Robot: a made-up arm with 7 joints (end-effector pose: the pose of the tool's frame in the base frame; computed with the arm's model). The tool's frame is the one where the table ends.
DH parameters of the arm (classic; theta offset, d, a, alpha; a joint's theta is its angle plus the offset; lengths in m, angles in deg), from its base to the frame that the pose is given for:
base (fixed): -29.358 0 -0.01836 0
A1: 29.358 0.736 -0.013 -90
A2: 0 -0.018 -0.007 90
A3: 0 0.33 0.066 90
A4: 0 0.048 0.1 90
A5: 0 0.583 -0.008 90
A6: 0 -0.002 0.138 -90
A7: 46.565 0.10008 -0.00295 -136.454
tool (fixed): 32.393 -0.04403 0 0
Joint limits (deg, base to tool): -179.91..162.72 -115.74..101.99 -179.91..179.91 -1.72..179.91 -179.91..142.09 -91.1..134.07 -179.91..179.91
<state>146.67 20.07 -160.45 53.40 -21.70 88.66 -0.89</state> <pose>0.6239 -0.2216 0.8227 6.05 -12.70 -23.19</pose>
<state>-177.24 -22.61 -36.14 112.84 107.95 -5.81 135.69</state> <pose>-0.2115 0.5737 1.4879 -90.91 0.52 -111.52</pose>
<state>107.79 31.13 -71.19 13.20 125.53 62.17 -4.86</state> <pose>0.3984 0.0027 0.3433 46.33 19.78 -92.40</pose>
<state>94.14 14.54 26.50 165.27 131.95 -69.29 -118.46</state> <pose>0.0293 0.4493 1.4886 134.12 -21.88 -36.16</pose>
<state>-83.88 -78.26 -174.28 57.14 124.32 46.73 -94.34</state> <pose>-0.0963 0.1995 -0.0196 66.82 12.07 35.24</pose>
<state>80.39 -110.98 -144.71 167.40 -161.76 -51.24 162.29</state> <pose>0.0419 -0.7718 0.2502 84.33 -5.75 -141.55</pose>
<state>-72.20 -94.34 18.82 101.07 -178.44 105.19 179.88</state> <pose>-0.0915 0.8017 1.3109 -3.11 24.49 -106.08</pose>
